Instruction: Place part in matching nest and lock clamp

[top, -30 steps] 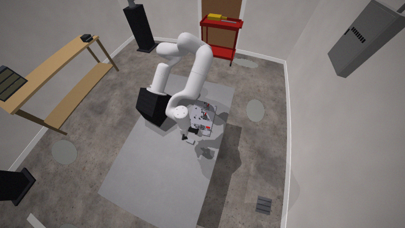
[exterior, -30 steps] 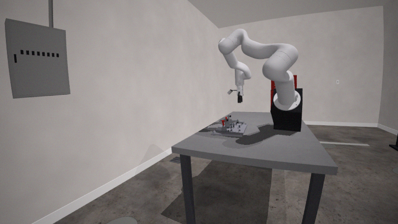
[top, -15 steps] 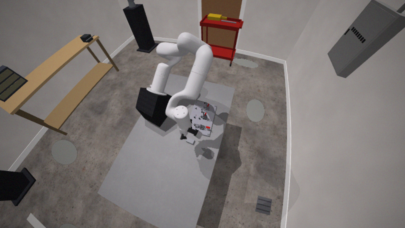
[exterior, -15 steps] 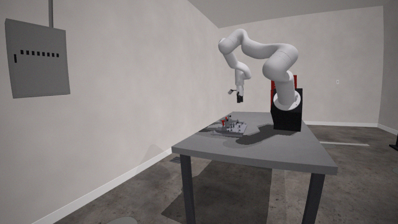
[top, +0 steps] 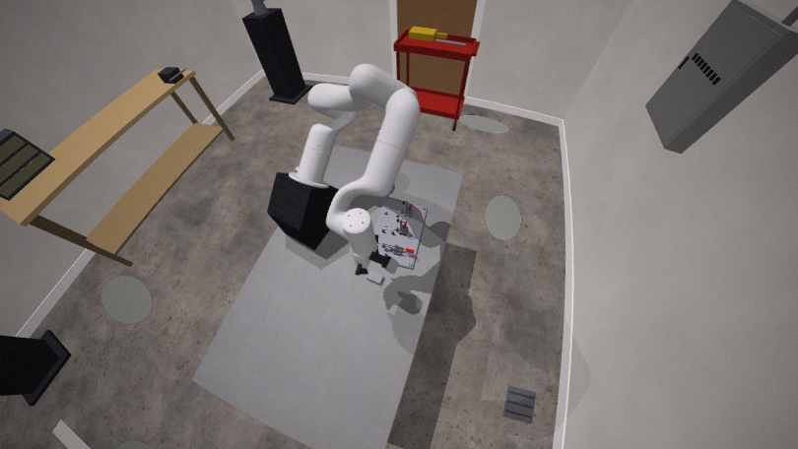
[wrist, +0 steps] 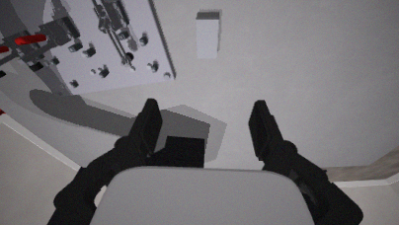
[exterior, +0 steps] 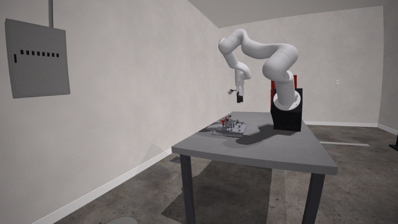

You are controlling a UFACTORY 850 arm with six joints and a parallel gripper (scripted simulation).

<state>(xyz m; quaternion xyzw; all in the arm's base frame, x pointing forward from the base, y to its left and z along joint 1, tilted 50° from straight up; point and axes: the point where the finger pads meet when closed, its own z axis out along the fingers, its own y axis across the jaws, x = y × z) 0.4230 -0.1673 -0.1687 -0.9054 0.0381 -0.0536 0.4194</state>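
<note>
My hand is 20 cm above the grey block part. Also, from my hand: grey fixture plate (26 cm to the left, 21 cm below, 1 cm ahead).
</note>
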